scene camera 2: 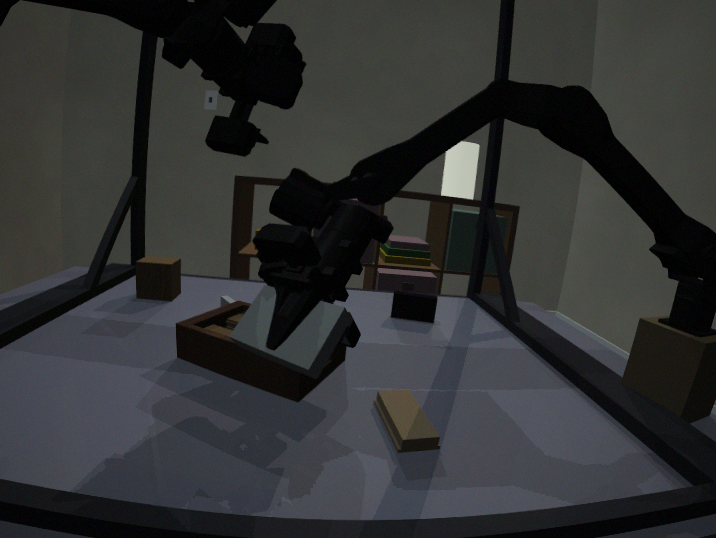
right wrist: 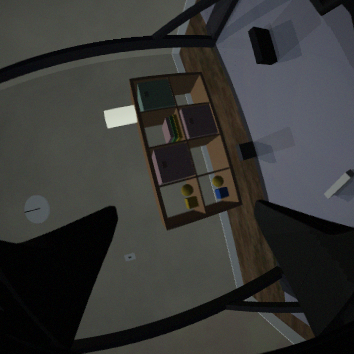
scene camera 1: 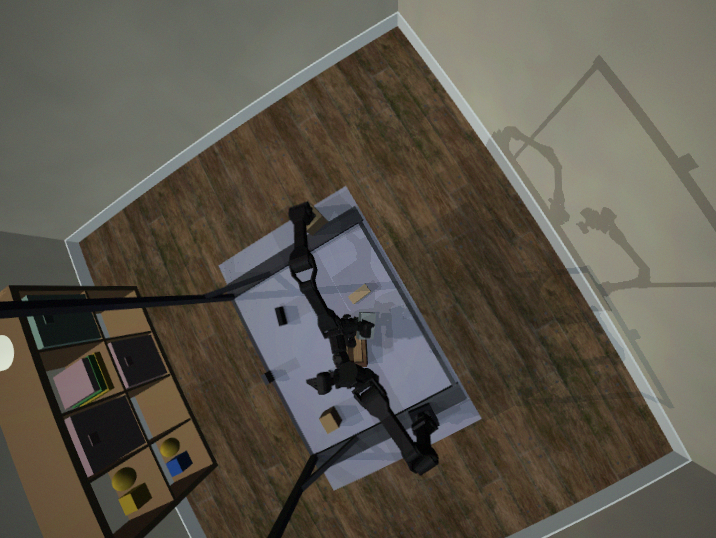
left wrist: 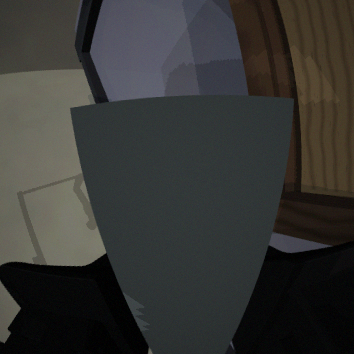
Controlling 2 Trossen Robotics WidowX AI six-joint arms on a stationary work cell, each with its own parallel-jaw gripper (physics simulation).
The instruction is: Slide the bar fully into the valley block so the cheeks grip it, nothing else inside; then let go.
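Frame: origin at the left arm's base, x ahead, y left, z up, level; centimetres.
Where they show: left gripper, fingertip midpoint: (scene camera 2: 275,355) (scene camera 1: 372,324); right gripper, fingertip midpoint: (scene camera 2: 276,115) (right wrist: 185,210) (scene camera 1: 314,378); left arm's base, link origin: (scene camera 2: 688,327) (scene camera 1: 306,215); right arm's base, link origin: (scene camera 1: 424,419).
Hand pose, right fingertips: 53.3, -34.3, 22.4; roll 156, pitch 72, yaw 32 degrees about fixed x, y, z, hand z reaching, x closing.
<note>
Each offset is from my right fingertips to the top centre of the thing, as dx, dy, dz.
My left gripper (scene camera 1: 365,328) (scene camera 2: 311,340) (left wrist: 187,305) is shut on a flat grey-green plate @[-0.8, +21.2, -21.7] (scene camera 1: 369,318) (scene camera 2: 248,326) (left wrist: 185,200). The plate is tilted and overlaps one end of a brown wooden tray @[+0.7, +9.2, -29.5] (scene camera 2: 237,365) (left wrist: 310,220) in the picture; contact is unclear. Light wood shows inside the tray. My right gripper (scene camera 1: 320,382) (right wrist: 185,210) is open and empty, high above the table. A slim white bar @[+4.9, -10.1, -32.1] (right wrist: 338,185) lies on the table; an end of it shows behind the tray in scene camera 2. I cannot tell which piece is the valley block.
A light wooden block @[-13.2, +27.1, -33.0] (scene camera 1: 359,293) (scene camera 2: 408,417) with a stepped edge lies apart from the tray. A black block @[-30.5, -7.2, -29.5] (scene camera 1: 281,315) (scene camera 2: 413,307) (right wrist: 262,46) and a wooden cube @[+19.8, -20.5, -27.1] (scene camera 1: 330,421) (scene camera 2: 158,279) stand farther off. Dark frame beams border the table; a shelf unit stands beyond it.
</note>
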